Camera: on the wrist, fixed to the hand. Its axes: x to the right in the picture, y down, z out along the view.
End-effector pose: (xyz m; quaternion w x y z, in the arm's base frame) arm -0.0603 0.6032 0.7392 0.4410 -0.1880 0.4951 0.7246
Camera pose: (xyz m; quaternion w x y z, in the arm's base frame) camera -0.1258 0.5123 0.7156 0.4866 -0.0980 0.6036 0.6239
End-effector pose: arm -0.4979 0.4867 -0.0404 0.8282 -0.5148 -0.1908 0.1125
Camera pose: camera -0.4438 0.4319 -0.1251 0.9033 -0.3555 -0.1917 0.1449
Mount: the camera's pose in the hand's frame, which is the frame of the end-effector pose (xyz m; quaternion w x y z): 0.0109 0.0520 -0.1014 0.9840 0.1767 -0.0210 -0.0125
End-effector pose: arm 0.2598 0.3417 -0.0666 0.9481 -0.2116 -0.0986 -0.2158
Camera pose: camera 0.3026 0.3352 -0.1726 0.9655 -0.0440 -0.1577 -0.2023
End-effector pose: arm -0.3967 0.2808 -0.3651 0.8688 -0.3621 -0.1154 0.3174
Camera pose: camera -0.3690 0.2592 -0.4741 0.9204 -0.1947 -0.0802 0.3294
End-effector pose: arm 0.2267 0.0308 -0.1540 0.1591 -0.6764 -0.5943 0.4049
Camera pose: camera 0.3362 0.0553 -0.1311 0.2686 -0.6215 -0.5250 0.5156
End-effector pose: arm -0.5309 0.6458 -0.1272 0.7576 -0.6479 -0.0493 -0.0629
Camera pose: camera -0.5126 0.5532 -0.1920 0.8581 -0.5043 -0.0836 -0.0490
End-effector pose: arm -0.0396 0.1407 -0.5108 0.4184 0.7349 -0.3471 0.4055
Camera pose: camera -0.1101 0.2085 -0.4512 0.2796 0.8099 -0.2695 0.4397
